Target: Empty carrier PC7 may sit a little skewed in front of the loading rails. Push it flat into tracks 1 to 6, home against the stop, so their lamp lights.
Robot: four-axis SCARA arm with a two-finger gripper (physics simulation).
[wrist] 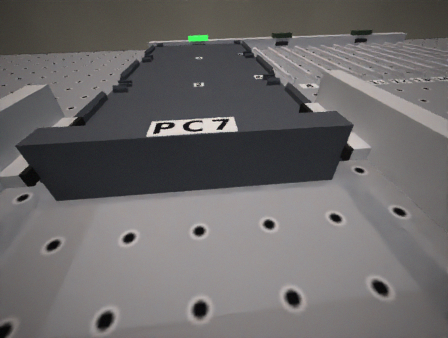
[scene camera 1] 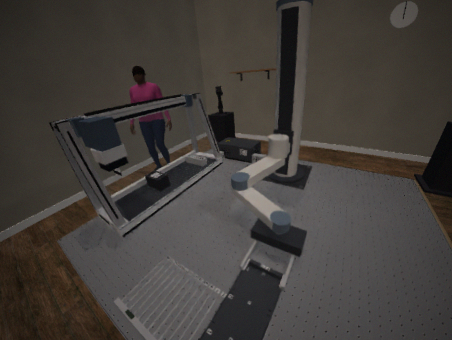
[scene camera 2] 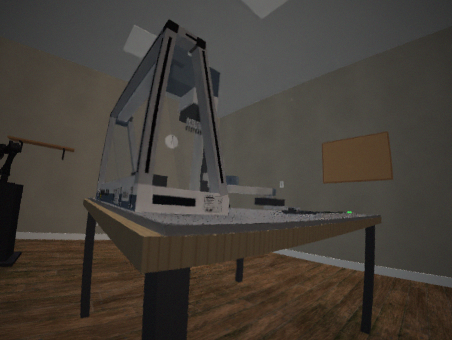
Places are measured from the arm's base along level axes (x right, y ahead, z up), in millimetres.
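Pixels of known places: gripper, fingertip midpoint: [wrist: 194, 98] [scene camera 1: 260, 277] [scene camera 2: 294, 208]; arm's base at its link origin: [scene camera 1: 284, 173].
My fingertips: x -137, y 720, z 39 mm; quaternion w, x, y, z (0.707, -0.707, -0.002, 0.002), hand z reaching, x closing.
Note:
Ahead of a thing's pixels: the offset from my fingertips to its top centre. "pt": to the spot under its first point. Level surfaces: height alone.
Carrier PC7 {dx +2, dy +121, dz +4 mm} [scene camera 1: 240, 312] [wrist: 197, 102], a long dark plate with a raised end block, lies flat beside the bare tracks. In the wrist view its far end is at the white stop bar {pt dx +201, dy +280, dz -13 mm} [wrist: 320, 38], looking straight and touching or nearly so. The lamp {dx +2, dy +286, dz -5 mm} [scene camera 2: 349, 212] [wrist: 198, 38] behind that end is lit green; two lamps farther right [wrist: 281, 35] [wrist: 361, 32] are dark. My gripper [scene camera 1: 263, 273] [wrist: 194, 98] is shut on the end block, one finger at each side. Tracks 1 to 6 are hidden under the carrier.
Bare ribbed tracks {pt dx +221, dy +179, dz -26 mm} [scene camera 1: 170, 295] [wrist: 320, 62] run beside the carrier. A gantry machine [scene camera 1: 145, 212] [scene camera 2: 145, 198] stands on the perforated table top {dz -26 mm} [scene camera 1: 360, 225], with a small black box {pt dx +654, dy -159, dz +84 mm} [scene camera 1: 158, 181] inside. The arm's column [scene camera 1: 302, 65] rises at the back. A person [scene camera 1: 146, 95] stands behind the gantry.

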